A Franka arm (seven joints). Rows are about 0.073 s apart.
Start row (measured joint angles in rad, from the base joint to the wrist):
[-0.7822, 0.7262, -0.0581, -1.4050, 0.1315, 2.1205, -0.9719]
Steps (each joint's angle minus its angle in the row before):
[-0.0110, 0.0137, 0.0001, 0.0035, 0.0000, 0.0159, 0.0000]
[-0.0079, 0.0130, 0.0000, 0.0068, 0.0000, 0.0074, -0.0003]
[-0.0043, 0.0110, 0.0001, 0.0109, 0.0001, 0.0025, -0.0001]
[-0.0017, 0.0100, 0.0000, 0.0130, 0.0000, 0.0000, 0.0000]
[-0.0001, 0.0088, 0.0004, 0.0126, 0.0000, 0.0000, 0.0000]
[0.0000, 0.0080, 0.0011, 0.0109, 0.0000, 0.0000, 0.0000]
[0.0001, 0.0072, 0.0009, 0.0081, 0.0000, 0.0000, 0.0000]
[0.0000, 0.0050, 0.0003, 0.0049, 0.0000, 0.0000, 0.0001]
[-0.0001, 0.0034, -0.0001, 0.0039, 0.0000, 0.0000, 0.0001]
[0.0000, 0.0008, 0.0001, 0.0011, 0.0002, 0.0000, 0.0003]
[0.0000, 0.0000, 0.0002, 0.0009, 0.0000, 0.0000, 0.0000]
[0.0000, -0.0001, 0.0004, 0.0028, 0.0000, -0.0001, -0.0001]
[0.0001, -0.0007, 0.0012, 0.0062, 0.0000, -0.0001, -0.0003]
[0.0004, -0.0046, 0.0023, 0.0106, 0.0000, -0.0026, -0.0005]
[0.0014, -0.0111, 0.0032, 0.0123, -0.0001, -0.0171, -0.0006]
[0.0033, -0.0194, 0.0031, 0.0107, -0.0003, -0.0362, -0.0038]
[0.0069, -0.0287, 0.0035, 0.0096, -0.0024, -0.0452, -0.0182]
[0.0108, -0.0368, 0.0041, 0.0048, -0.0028, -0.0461, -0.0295]
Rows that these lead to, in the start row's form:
[-0.7932, 0.7399, -0.0580, -1.4015, 0.1315, 2.1364, -0.9719]
[-0.8011, 0.7529, -0.0580, -1.3947, 0.1315, 2.1438, -0.9722]
[-0.8054, 0.7639, -0.0579, -1.3838, 0.1316, 2.1463, -0.9723]
[-0.8071, 0.7739, -0.0579, -1.3708, 0.1316, 2.1463, -0.9723]
[-0.8072, 0.7827, -0.0575, -1.3582, 0.1316, 2.1463, -0.9723]
[-0.8072, 0.7907, -0.0564, -1.3473, 0.1316, 2.1463, -0.9723]
[-0.8071, 0.7979, -0.0555, -1.3392, 0.1316, 2.1463, -0.9723]
[-0.8071, 0.8029, -0.0552, -1.3343, 0.1316, 2.1463, -0.9722]
[-0.8072, 0.8063, -0.0553, -1.3304, 0.1316, 2.1463, -0.9721]
[-0.8072, 0.8071, -0.0552, -1.3293, 0.1318, 2.1463, -0.9718]
[-0.8072, 0.8071, -0.0550, -1.3284, 0.1318, 2.1463, -0.9718]
[-0.8072, 0.8070, -0.0546, -1.3256, 0.1318, 2.1462, -0.9719]
[-0.8071, 0.8063, -0.0534, -1.3194, 0.1318, 2.1461, -0.9722]
[-0.8067, 0.8017, -0.0511, -1.3088, 0.1318, 2.1435, -0.9727]
[-0.8053, 0.7906, -0.0479, -1.2965, 0.1317, 2.1264, -0.9733]
[-0.8020, 0.7712, -0.0448, -1.2858, 0.1314, 2.0902, -0.9771]
[-0.7951, 0.7425, -0.0413, -1.2762, 0.1290, 2.0450, -0.9953]
[-0.7843, 0.7057, -0.0372, -1.2714, 0.1262, 1.9989, -1.0248]

